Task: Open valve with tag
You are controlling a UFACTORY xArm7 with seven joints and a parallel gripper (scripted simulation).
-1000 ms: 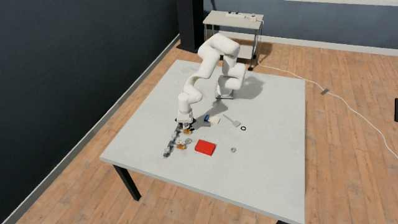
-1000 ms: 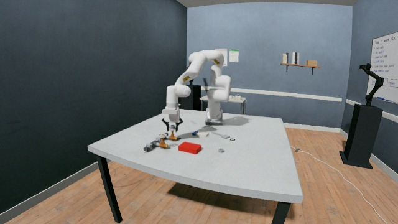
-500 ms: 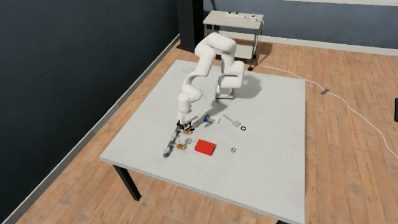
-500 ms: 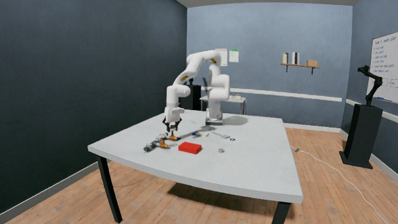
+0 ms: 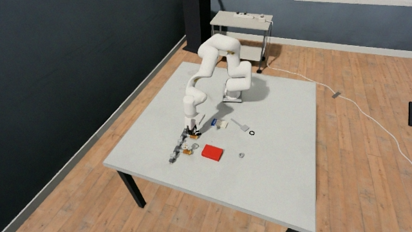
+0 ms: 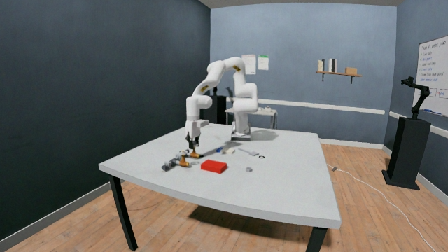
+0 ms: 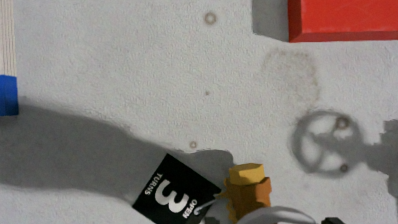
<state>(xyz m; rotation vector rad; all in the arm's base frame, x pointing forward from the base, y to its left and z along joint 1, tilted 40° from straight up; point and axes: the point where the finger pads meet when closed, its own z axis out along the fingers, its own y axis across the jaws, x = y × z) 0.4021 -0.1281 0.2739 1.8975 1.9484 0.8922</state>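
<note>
Right now my hand is 40 mm past the black tag, 10 mm to the left of it and 90 mm above it. The rest, counted from my hand: red block: 40 mm ahead, 180 mm to the left, 70 mm below; grey nut: 40 mm behind, 350 mm to the left, 80 mm below; blue box: 210 mm behind, 90 mm to the left, 80 mm below.
</note>
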